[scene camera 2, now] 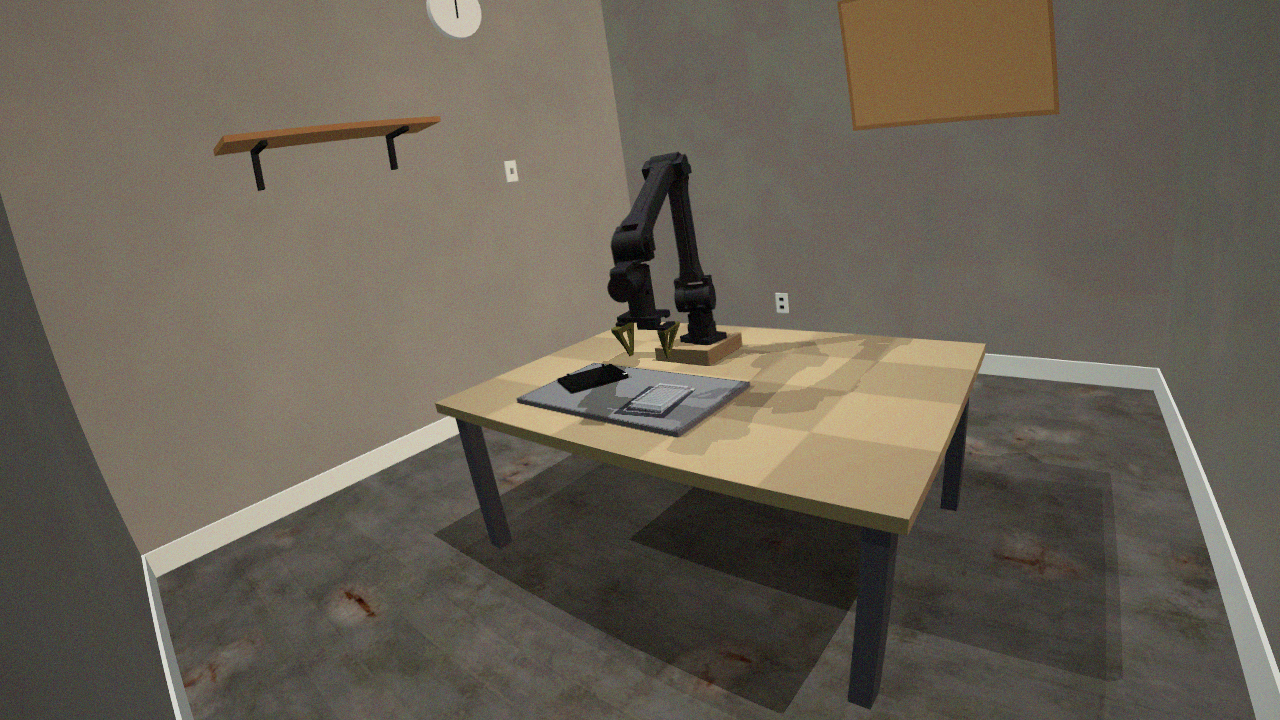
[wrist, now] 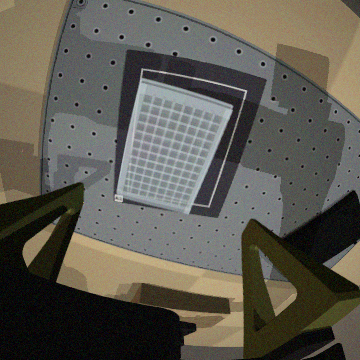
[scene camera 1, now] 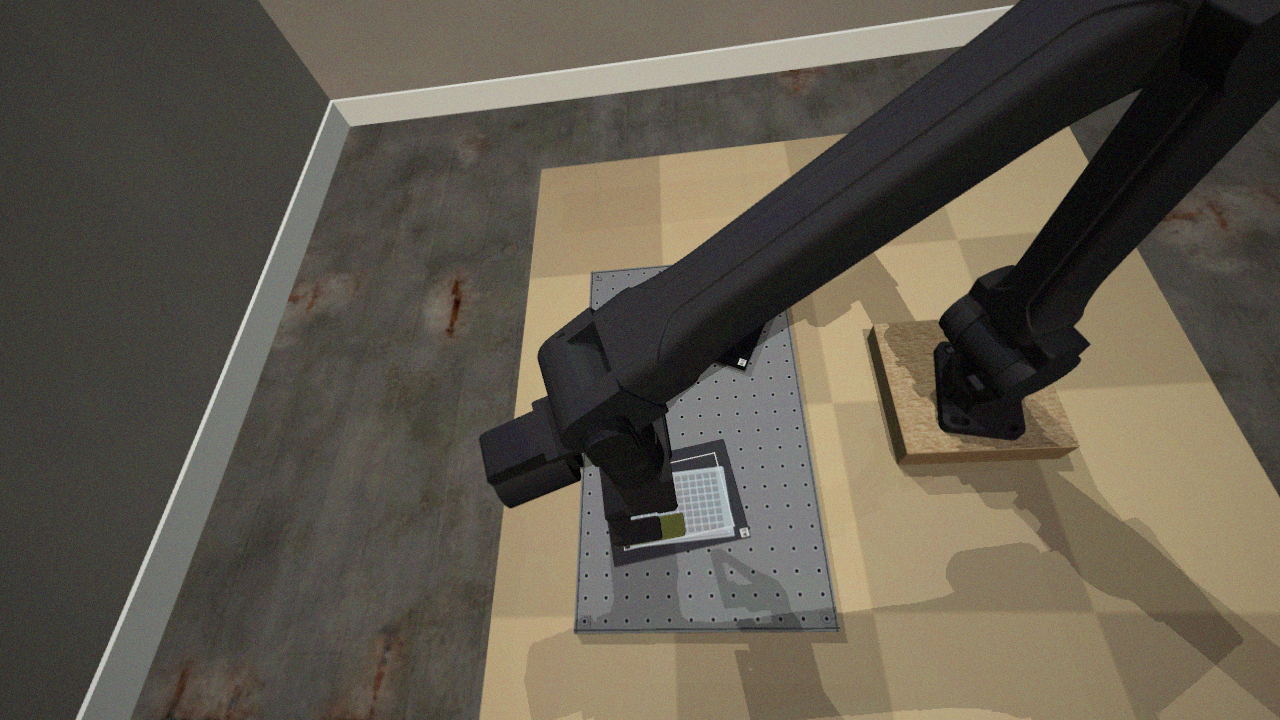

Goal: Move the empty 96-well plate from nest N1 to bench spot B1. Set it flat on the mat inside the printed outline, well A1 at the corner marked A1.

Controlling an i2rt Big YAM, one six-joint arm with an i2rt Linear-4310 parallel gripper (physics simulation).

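Where they show: gripper, fingertip midpoint: [scene camera 2: 649, 356] [wrist: 166, 211] [scene camera 1: 650, 485]; arm's base at its link origin: [scene camera 2: 703, 339] [scene camera 1: 974, 391].
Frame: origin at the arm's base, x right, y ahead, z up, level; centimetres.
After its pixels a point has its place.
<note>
The clear 96-well plate [scene camera 1: 702, 501] @[x -18.5, y 31.1, z -1.4 cm] [scene camera 2: 660, 396] @[x -20.4, y 35.0, z -1.4 cm] [wrist: 172, 145] @[x -19.4, y 35.1, z -1.9 cm] lies, apparently flat, on the dark mat [scene camera 1: 733, 488] @[x -15.9, y 27.6, z -2.8 cm] [wrist: 239, 135] @[x -14.4, y 39.4, z -2.7 cm]. It sits off-centre in the white outline [wrist: 227, 150] @[x -14.3, y 37.4, z -2.7 cm]: in the wrist view a gap shows along the top and right, while the plate covers the left line and reaches past the bottom line. The A1 mark [scene camera 1: 743, 532] @[x -21.0, y 25.8, z -2.7 cm] [wrist: 118, 198] @[x -21.0, y 25.6, z -2.7 cm] is by the plate's lower left corner in the wrist view. My gripper [scene camera 2: 648, 356] @[x -19.9, y 36.1, z 8.5 cm] [wrist: 166, 211] @[x -19.9, y 36.1, z 8.5 cm] is open and empty, raised above the board and clear of the plate. In scene camera 1 the arm covers part of the plate.
A black nest [scene camera 1: 747, 344] @[x 4.5, y 27.9, z -1.8 cm] [scene camera 2: 592, 377] @[x 7.4, y 35.0, z -1.7 cm] [wrist: 325, 230] @[x 6.0, y 36.6, z -1.7 cm] stands at the other end of the grey perforated board [scene camera 1: 778, 573] @[x -24.9, y 21.4, z -2.9 cm] [scene camera 2: 716, 386] @[x -24.6, y 20.9, z -2.9 cm] [wrist: 90, 37] @[x -31.3, y 40.1, z -2.9 cm], partly behind the arm in scene camera 1. The arm's wooden base block [scene camera 1: 984, 452] @[x -7.6, y -0.7, z -0.5 cm] [scene camera 2: 689, 354] @[x -3.2, y 9.2, z -1.4 cm] stands beside the board.
</note>
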